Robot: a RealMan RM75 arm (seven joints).
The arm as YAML. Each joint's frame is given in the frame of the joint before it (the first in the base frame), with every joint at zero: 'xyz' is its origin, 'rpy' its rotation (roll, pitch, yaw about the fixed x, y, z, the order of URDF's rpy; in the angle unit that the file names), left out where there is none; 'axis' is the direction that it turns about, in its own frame. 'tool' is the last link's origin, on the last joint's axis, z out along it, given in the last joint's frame.
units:
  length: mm
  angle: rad
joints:
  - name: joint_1
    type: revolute
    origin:
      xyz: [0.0, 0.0, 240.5]
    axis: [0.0, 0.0, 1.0]
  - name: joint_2
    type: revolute
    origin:
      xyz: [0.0, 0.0, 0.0]
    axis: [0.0, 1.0, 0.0]
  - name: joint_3
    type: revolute
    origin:
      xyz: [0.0, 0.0, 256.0]
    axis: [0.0, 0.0, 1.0]
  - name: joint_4
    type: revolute
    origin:
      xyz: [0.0, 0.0, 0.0]
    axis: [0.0, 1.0, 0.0]
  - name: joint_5
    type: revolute
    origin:
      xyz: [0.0, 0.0, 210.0]
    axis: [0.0, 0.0, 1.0]
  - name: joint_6
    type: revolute
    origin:
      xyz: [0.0, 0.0, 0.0]
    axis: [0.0, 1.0, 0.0]
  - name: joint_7
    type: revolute
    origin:
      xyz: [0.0, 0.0, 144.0]
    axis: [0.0, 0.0, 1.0]
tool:
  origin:
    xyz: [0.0, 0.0, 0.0]
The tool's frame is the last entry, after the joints.
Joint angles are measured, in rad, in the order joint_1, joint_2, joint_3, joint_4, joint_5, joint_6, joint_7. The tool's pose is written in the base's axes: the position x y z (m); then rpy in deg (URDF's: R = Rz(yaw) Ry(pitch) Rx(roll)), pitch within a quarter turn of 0, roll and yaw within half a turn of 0. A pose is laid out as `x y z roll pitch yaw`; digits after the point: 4 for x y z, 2 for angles.
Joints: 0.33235, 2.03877, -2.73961, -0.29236, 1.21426, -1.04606, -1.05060
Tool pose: 0.3538 0.2867 -0.0514 -105.35 -19.12 5.28
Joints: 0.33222, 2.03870, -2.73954, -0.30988, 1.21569, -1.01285, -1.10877
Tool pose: 0.3534 0.2863 -0.0570 -107.04 -21.61 5.63
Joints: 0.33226, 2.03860, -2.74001, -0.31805, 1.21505, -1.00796, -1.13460
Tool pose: 0.3519 0.2863 -0.0588 -107.49 -22.64 6.21
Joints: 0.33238, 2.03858, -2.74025, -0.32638, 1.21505, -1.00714, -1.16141
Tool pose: 0.3499 0.2865 -0.0602 -107.75 -23.67 6.89
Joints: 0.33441, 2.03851, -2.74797, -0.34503, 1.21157, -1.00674, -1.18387
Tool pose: 0.3441 0.2867 -0.0644 -108.53 -24.03 8.38
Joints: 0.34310, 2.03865, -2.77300, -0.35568, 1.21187, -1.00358, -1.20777
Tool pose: 0.3384 0.2871 -0.0698 -110.24 -24.97 10.71
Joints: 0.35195, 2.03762, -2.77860, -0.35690, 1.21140, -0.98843, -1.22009
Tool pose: 0.3372 0.2892 -0.0718 -111.36 -25.78 11.51
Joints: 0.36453, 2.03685, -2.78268, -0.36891, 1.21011, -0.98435, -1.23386
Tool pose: 0.3309 0.2929 -0.0743 -111.95 -25.98 12.96
